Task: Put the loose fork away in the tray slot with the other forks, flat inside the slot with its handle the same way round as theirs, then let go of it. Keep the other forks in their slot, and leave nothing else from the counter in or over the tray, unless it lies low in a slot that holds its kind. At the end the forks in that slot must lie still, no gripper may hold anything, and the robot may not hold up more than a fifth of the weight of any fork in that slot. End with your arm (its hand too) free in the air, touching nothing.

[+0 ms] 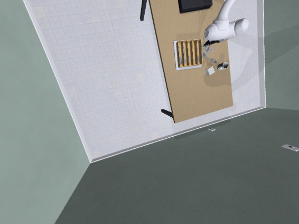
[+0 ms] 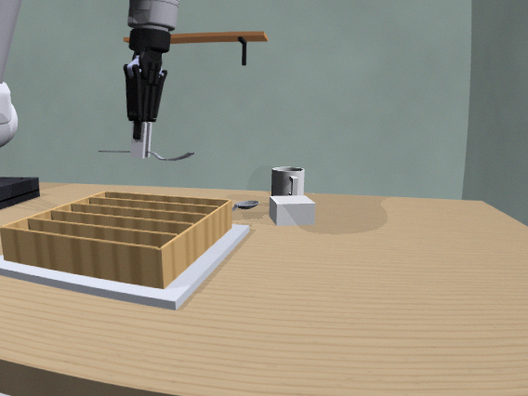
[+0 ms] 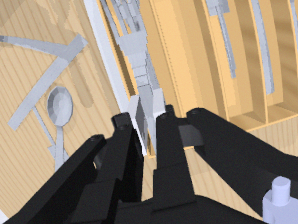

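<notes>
Right now the tray is 4 cm ahead of my hand, 11 cm to the right of it and 12 cm below it. Round my hand: white box (25 cm ahead, 18 cm to the left, 15 cm below); then white mug (20 cm ahead, 34 cm to the left, 14 cm below).
</notes>
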